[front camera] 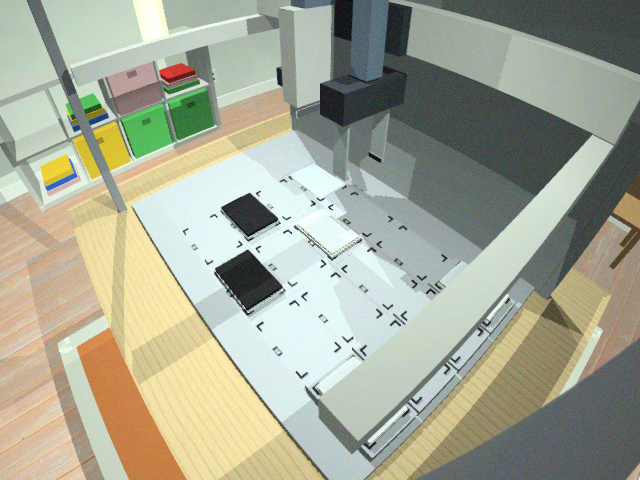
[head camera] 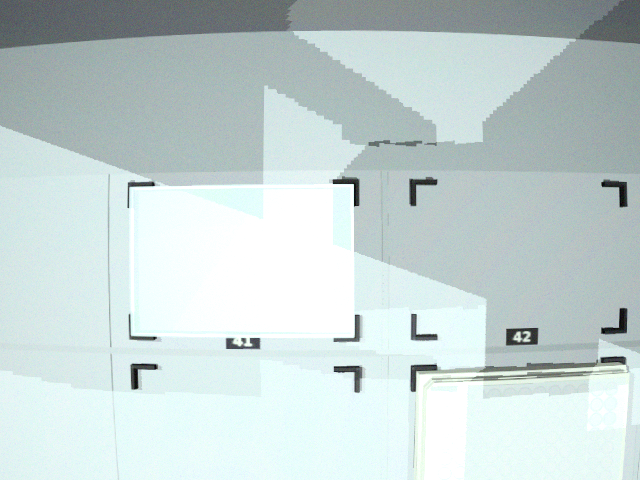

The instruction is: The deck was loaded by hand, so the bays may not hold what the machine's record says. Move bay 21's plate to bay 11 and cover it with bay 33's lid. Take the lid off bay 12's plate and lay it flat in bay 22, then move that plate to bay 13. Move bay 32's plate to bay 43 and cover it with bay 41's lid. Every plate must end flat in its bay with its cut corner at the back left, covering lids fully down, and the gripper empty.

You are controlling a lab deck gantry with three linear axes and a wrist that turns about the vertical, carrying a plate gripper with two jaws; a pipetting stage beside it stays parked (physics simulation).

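Seen in the pictures: gripper, fingertip midpoint: (front camera: 358, 167); robot's base at its link origin: (front camera: 184, 231).
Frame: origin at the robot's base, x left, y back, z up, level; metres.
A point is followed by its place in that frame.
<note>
My gripper (front camera: 360, 169) {x 0.330, y -0.240, z 0.158 m} is open and empty, raised over the back of the deck near bays 41 and 42; its jaws do not show in the head view. A pale flat lid (front camera: 316, 179) {x 0.363, y -0.062, z 0.008 m} (head camera: 242, 258) {x 0.366, y -0.066, z 0.008 m} lies in bay 41. A cream plate (front camera: 328, 233) {x 0.250, y -0.240, z 0.014 m} (head camera: 527, 439) {x 0.261, y -0.226, z 0.014 m} sits in bay 32, its cut corner at the back left in the head view. A black-topped plate (front camera: 249, 214) {x 0.147, y -0.072, z 0.017 m} sits in bay 21, and another black-topped plate (front camera: 249, 279) {x 0.043, y -0.236, z 0.017 m} sits in bay 12. No lid shows in bay 33 in the front view.
A pale beam (front camera: 454, 304) {x 0.015, y -0.618, z 0.400 m} crosses the right of the front view and hides part of the deck. Pale flat pieces (front camera: 337, 376) {x 0.038, y -0.504, z 0.029 m} (front camera: 450, 274) {x 0.354, y -0.499, z 0.029 m} show partly beside it. More pale pieces lie in holders along the deck's right edge. A parked pipetting stage (front camera: 306, 56) stands behind the gripper.
</note>
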